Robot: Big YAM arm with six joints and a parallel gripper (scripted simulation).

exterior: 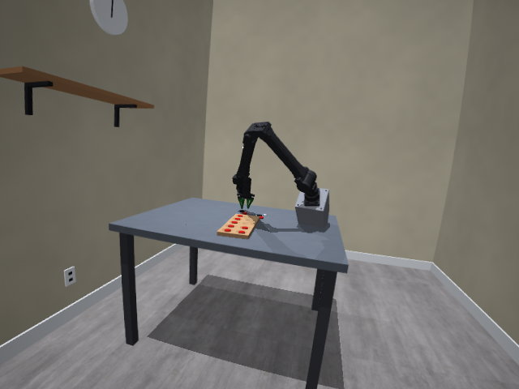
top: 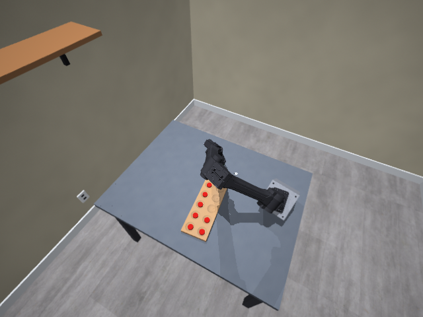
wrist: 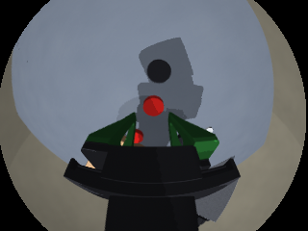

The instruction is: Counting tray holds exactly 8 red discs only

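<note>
Right now the wooden counting tray is 70 mm behind my hand, 280 mm to the left of it and 30 mm below it. Round my hand: white disc 130 mm behind, 50 mm to the right, 40 mm below.
</note>
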